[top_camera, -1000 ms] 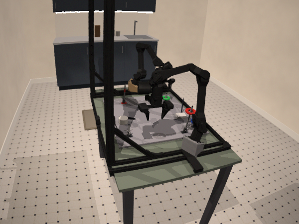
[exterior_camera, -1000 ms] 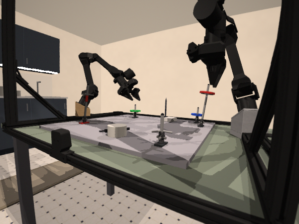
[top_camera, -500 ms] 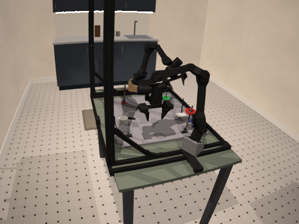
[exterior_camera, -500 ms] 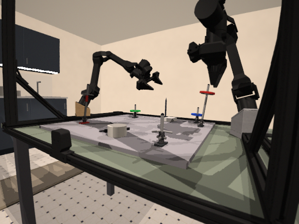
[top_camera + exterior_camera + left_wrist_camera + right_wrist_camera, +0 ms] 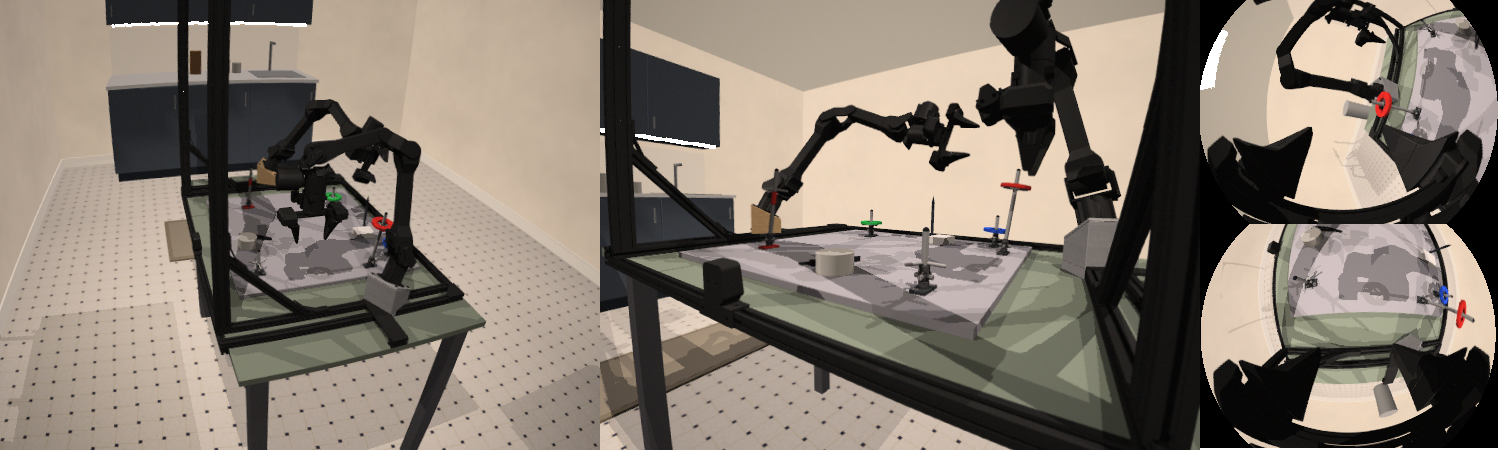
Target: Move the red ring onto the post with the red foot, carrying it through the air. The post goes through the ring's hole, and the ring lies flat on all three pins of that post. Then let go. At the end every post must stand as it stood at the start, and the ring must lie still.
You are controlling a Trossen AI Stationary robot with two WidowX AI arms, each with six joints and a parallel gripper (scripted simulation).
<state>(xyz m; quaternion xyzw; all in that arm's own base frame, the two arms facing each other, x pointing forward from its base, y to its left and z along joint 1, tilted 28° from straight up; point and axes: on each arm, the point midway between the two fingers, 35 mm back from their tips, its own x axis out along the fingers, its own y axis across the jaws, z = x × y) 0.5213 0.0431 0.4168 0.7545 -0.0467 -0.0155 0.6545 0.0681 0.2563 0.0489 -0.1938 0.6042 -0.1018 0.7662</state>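
The red ring lies 50 mm behind my left hand, 140 mm to the right of it and 130 mm below it. Round my left hand: small white block: 30 mm ahead, 60 mm to the left, 290 mm below; then tall grey post: 50 mm behind, 140 mm to the right, 180 mm below; then blue ring: 50 mm ahead, 100 mm to the right, 250 mm below.
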